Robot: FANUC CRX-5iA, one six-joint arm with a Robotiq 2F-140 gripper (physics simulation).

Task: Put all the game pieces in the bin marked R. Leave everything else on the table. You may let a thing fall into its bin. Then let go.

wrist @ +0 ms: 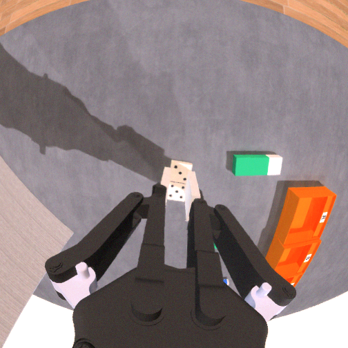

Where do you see an eraser-like block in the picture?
242, 164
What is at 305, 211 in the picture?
An orange bin.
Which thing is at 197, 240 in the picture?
The gripper.
